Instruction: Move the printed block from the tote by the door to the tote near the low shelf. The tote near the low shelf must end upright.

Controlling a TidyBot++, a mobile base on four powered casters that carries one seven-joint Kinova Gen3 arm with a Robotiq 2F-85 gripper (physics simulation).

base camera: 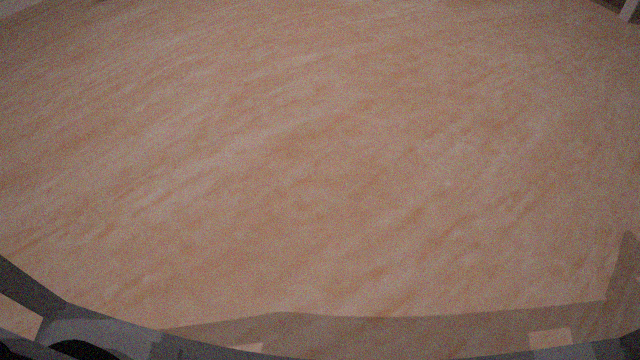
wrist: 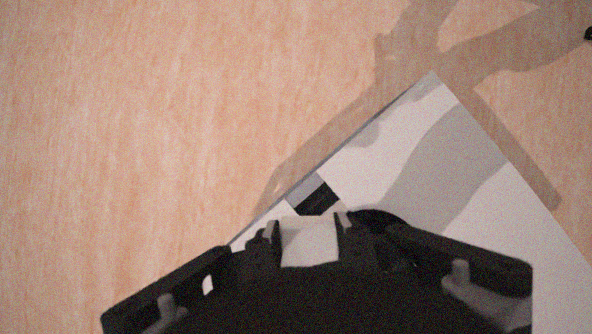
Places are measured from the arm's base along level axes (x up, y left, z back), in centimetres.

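Pixels of known places: gripper, fingertip midpoint: [wrist: 307,229].
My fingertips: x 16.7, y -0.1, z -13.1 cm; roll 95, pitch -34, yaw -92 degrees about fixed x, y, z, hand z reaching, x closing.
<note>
For each thing: its middle in the pictures, then the offset to it from my fingertips. "spot": a spot on its surface instead. Level surfaces: height alone.
- printed block, body centre: [wrist: 307,241] dy +0.7, dx -0.8, dz +0.8 cm
- wooden floor, surface height: dx -56.3 cm
- pale post, surface spot: [base camera: 628,10] spot: dy -128.8, dx -51.1, dz -134.3 cm
- small black thing, surface spot: [wrist: 589,33] spot: dy -94.0, dx -54.0, dz +23.0 cm
The printed block [wrist: 309,242] is pale grey and sits between the two fingertips in the wrist view. My gripper [wrist: 307,229] is shut on it, and the black fingers touch its left and right sides. The print on the block cannot be made out. The gripper and block hang above a white, flat-topped part of my base. Neither the tote by the door nor the tote near the low shelf can be made out in these views.
The white top of my base [wrist: 450,185] fills the lower right of the wrist view, beside the wooden floor [wrist: 125,125] [base camera: 320,150]. A pale post [base camera: 628,10] stands at the base view's top right corner. A small black thing [wrist: 589,33] shows at the wrist view's right edge.
</note>
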